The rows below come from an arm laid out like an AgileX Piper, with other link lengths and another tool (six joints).
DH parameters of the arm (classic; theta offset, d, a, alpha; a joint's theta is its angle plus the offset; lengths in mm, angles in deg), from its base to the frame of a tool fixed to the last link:
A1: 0 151.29 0 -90
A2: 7.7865 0 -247.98 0
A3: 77.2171 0 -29.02 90
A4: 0 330.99 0 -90
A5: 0 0 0 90
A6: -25.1 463.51 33.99 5
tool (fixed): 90 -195.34 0 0
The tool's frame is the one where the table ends.
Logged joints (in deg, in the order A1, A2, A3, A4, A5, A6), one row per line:
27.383, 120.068, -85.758, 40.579, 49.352, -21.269
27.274, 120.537, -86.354, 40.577, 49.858, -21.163
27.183, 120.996, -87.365, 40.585, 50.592, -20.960
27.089, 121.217, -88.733, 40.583, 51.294, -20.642
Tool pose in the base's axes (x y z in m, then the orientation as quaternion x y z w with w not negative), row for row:
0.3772, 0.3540, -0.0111, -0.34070, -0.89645, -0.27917, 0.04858
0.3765, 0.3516, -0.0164, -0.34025, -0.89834, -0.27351, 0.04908
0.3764, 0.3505, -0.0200, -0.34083, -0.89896, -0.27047, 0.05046
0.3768, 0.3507, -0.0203, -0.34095, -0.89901, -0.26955, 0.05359
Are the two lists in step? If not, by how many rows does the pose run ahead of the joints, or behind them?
The pose runs 2 rows behind the joints: the pose in row i belongs to the joints in row i - 2.
